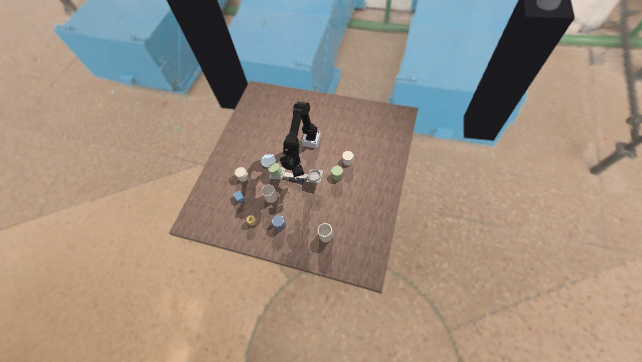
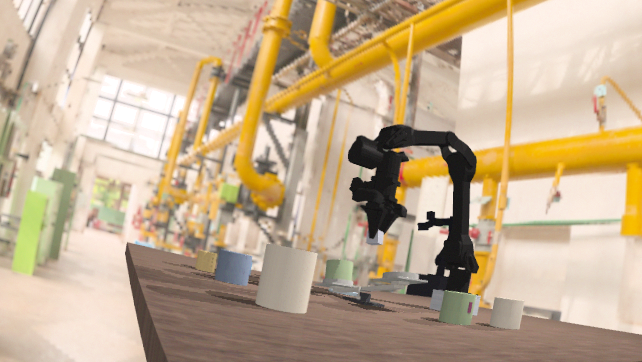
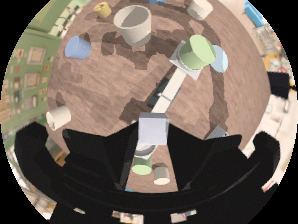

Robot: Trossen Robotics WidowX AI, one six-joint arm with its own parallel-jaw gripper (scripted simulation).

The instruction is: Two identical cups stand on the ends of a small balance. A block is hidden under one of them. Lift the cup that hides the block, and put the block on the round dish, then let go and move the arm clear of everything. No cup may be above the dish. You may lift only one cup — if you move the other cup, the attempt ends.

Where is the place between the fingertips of my gripper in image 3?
At 152, 125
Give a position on a cream cup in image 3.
At 136, 30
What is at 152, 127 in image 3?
A pale grey block.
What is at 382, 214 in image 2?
My gripper.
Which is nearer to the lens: the balance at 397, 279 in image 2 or the cream cup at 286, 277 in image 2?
The cream cup.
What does my gripper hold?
A pale grey block.
